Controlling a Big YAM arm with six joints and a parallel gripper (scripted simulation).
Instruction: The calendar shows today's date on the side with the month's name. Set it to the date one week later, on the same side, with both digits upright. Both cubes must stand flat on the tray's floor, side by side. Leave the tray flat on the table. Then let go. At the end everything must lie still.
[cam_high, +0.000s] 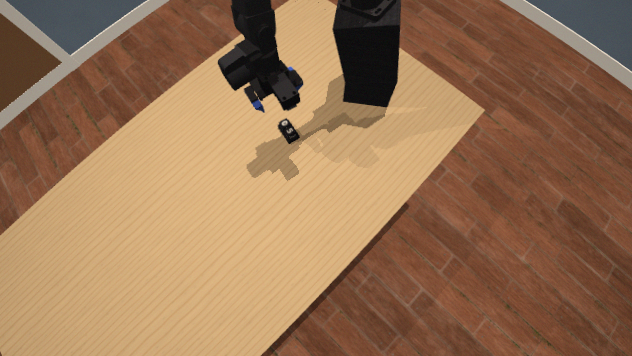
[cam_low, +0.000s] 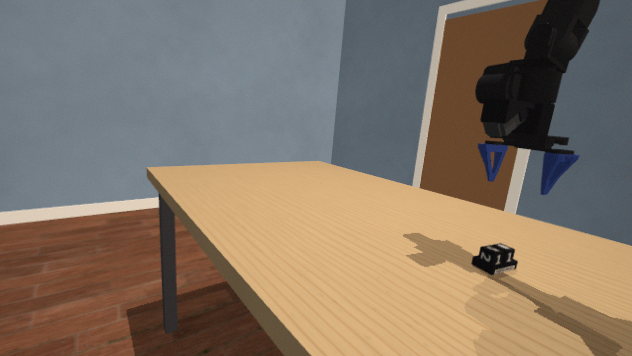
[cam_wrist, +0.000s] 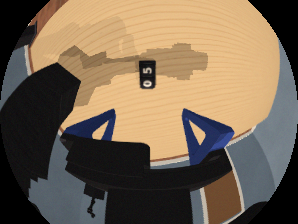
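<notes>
Right now the black date cube is 14 cm below my hand. From my hand the other things lie so: black tray (16 cm below, 2 cm to the left); then black cube (14 cm below, 3 cm to the left, 1 cm ahead).
</notes>
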